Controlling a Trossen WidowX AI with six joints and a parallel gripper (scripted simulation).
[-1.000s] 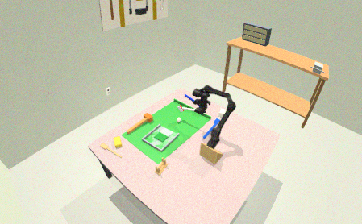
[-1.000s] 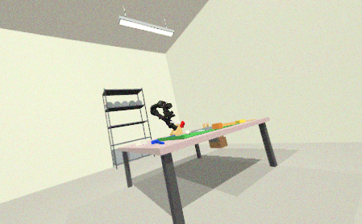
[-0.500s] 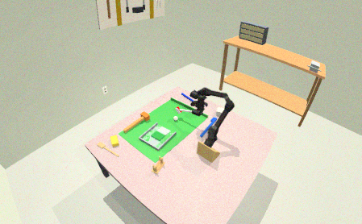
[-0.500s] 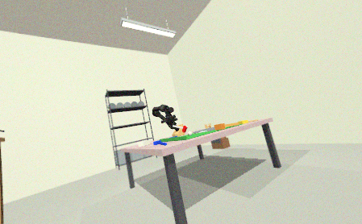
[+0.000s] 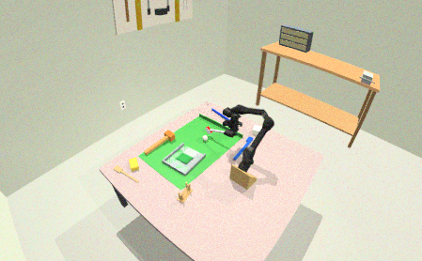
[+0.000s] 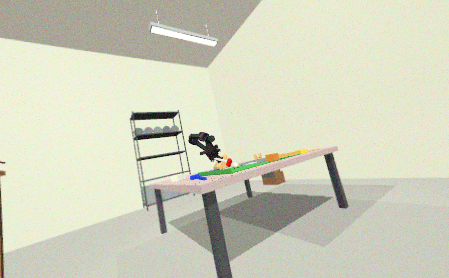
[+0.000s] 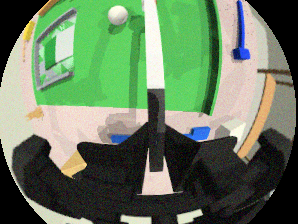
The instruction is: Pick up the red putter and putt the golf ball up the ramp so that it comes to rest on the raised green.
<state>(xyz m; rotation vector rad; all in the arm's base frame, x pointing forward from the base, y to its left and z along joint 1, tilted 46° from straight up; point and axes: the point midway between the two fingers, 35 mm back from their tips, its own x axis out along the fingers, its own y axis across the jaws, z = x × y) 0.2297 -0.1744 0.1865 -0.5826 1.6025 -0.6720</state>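
My gripper tip is now 12 cm short of the putter. Also, from my gripper tip: yellow block: 47 cm ahead, 62 cm to the left, 8 cm below; white box: 9 cm behind, 29 cm to the right, 7 cm below.
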